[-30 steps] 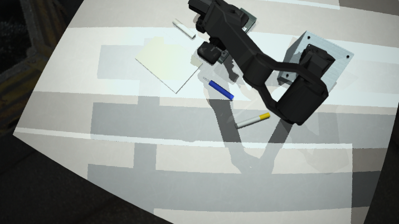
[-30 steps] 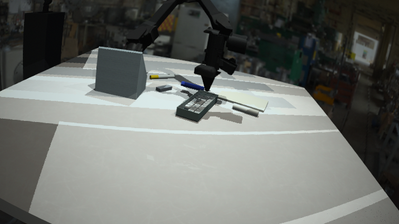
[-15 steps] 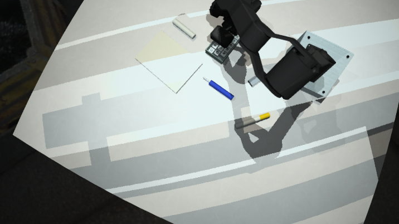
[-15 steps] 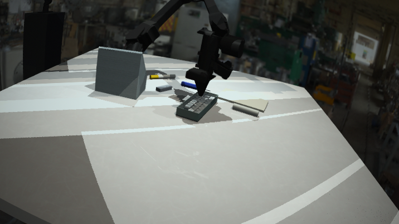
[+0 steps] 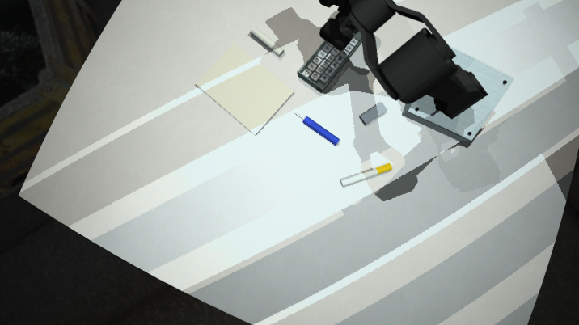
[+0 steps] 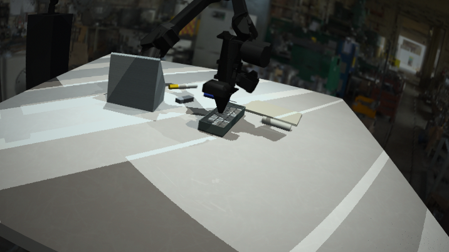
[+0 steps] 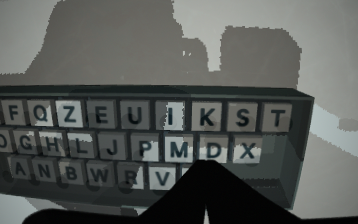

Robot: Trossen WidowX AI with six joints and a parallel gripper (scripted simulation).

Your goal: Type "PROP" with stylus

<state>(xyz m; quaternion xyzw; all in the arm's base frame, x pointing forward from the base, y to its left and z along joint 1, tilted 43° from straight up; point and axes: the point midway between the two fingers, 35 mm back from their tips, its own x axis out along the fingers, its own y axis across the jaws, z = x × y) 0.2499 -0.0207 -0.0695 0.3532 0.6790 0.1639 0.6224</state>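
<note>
Now: the blue stylus 1 cm ahead of my gripper tip, 24 cm to the left of it and 3 cm below it. From my gripper tip the other things lie so: white cylinder 17 cm ahead, 9 cm to the left, 3 cm below; then small grey block 13 cm behind, 16 cm to the left, 4 cm below; then pale notepad 18 cm ahead, 22 cm to the left, 4 cm below.
</note>
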